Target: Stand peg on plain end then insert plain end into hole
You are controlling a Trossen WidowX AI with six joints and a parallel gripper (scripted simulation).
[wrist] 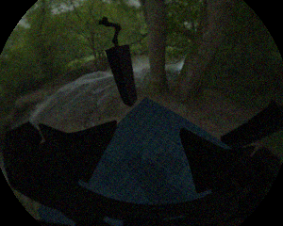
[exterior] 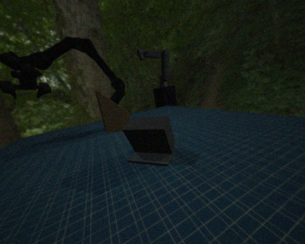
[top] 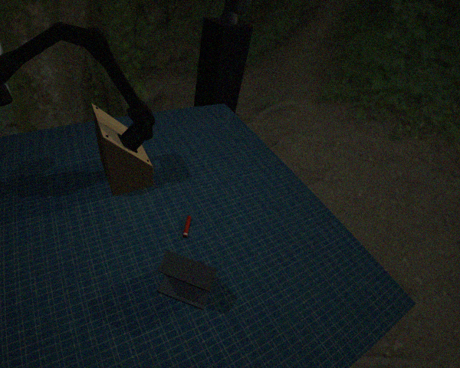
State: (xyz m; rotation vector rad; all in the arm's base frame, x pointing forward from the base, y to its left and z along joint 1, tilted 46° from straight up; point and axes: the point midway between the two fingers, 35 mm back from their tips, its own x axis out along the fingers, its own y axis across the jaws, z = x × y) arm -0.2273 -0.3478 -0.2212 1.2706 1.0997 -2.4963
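Right now my gripper tip is 540 mm short of the red peg, 480 mm to the right of it and 260 mm above it. Also, from my gripper tip: dark grey sloped panel: 690 mm ahead, 390 mm to the left, 200 mm below.
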